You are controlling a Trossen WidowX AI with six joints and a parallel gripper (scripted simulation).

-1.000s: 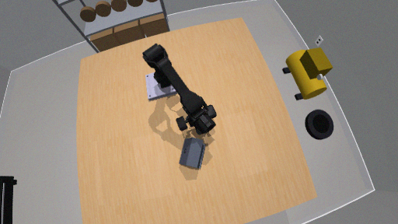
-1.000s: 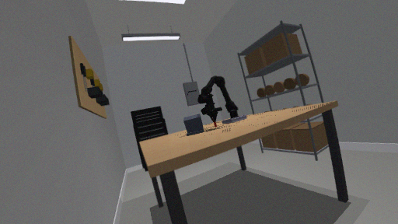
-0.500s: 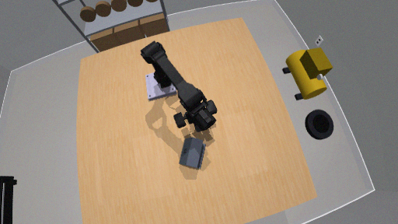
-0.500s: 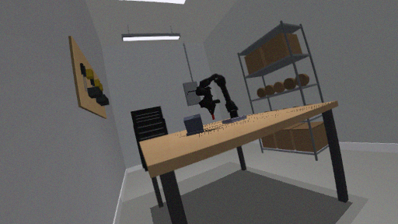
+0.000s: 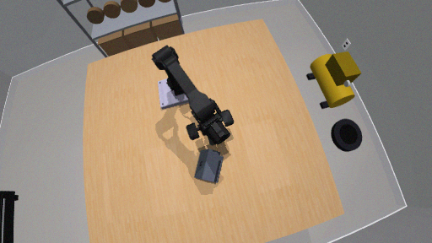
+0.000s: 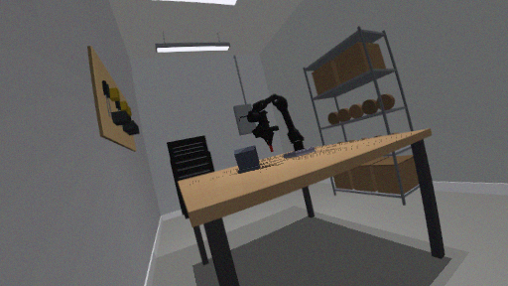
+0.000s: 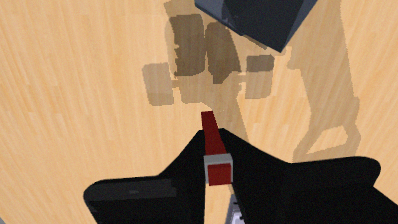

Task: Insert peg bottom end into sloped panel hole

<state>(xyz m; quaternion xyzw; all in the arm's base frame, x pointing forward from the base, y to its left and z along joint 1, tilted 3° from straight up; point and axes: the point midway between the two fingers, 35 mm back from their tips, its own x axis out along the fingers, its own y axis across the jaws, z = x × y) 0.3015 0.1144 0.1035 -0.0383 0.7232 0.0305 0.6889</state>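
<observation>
My gripper tip is now 140 mm short of the grey sloped panel, 60 mm to the left of it and 40 mm above it. From my gripper tip the other things lie so: red peg (20 mm above).
</observation>
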